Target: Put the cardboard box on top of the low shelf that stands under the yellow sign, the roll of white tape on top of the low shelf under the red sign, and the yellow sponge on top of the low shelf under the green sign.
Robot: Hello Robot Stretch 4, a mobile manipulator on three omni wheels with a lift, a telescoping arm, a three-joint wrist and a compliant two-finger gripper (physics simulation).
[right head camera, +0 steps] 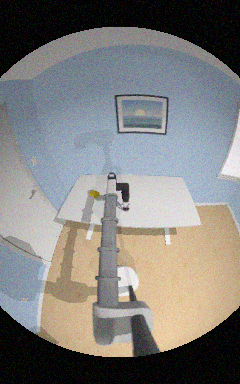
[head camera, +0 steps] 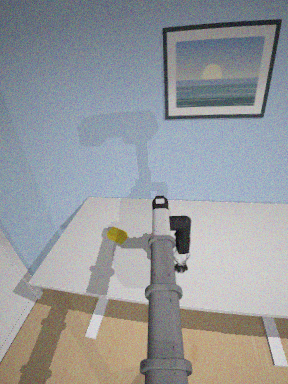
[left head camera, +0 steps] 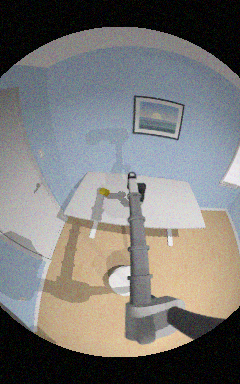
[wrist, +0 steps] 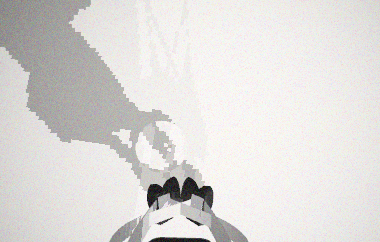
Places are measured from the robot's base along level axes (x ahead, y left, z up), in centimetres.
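Where they show: gripper, between the fingertips: (right head camera: 125,209) (head camera: 180,270) (wrist: 180,191); robot's base, origin of its link: (right head camera: 121,279) (left head camera: 125,279).
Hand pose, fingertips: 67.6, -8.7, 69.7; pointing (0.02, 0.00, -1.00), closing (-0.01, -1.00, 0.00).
Each offset is from my fingertips to the centre of the thing, as dx, dy, dz. Level surfaces: height alone.
The yellow sponge {+23.1, +34.3, +1.8} (head camera: 117,235) (left head camera: 103,191) (right head camera: 94,193) lies on the left part of the white table {dz -0.4} (head camera: 240,250) (left head camera: 175,200) (right head camera: 165,200). In the wrist view a pale round outline, which looks like the roll of white tape {+4.6, +2.0, +0.8} (wrist: 145,155), lies on the white surface just beyond the fingertips, partly in shadow. My gripper (head camera: 181,268) (right head camera: 125,207) (wrist: 180,191) is over the table to the right of the sponge, pointing down. Its black fingertips are together, with nothing seen between them. The cardboard box, the low shelves and the signs do not show.
The telescoping arm (head camera: 164,310) (left head camera: 140,250) (right head camera: 108,250) reaches over the table's front edge. A framed picture (head camera: 220,95) hangs on the blue wall behind. A door (left head camera: 25,165) is at the left. A white round thing (left head camera: 119,280) (right head camera: 129,280) is low in front of the table.
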